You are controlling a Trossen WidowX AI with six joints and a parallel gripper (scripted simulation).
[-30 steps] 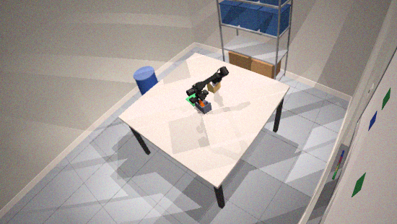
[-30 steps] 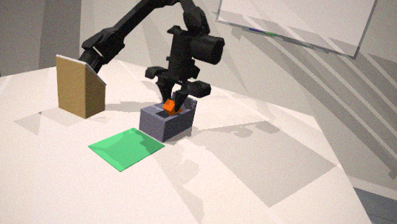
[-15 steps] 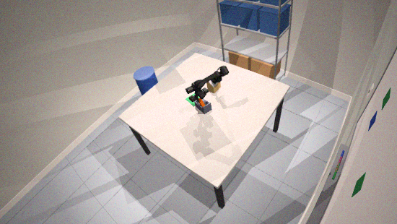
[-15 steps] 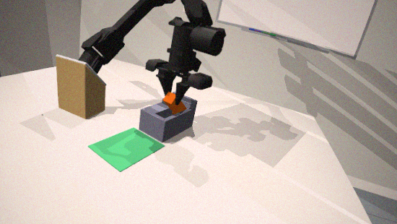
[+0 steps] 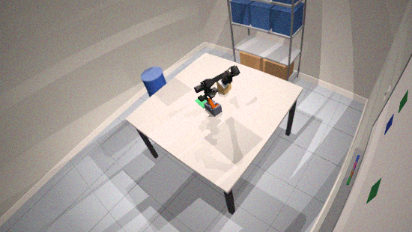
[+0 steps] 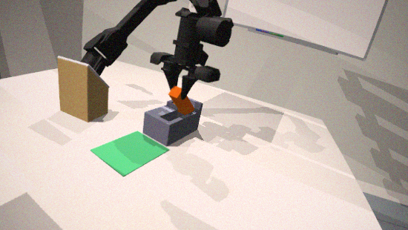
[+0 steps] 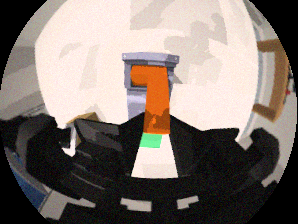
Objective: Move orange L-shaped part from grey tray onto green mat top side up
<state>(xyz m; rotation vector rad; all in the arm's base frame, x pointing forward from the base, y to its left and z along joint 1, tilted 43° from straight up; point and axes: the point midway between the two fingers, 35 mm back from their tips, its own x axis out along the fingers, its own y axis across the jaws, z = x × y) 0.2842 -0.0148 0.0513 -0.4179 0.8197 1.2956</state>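
Now: the green mat 13 cm to the right of my gripper tip, 13 cm below it and 5 cm behind it. Also, from my gripper tip: orange L-shaped part 4 cm to the left, 3 cm below.
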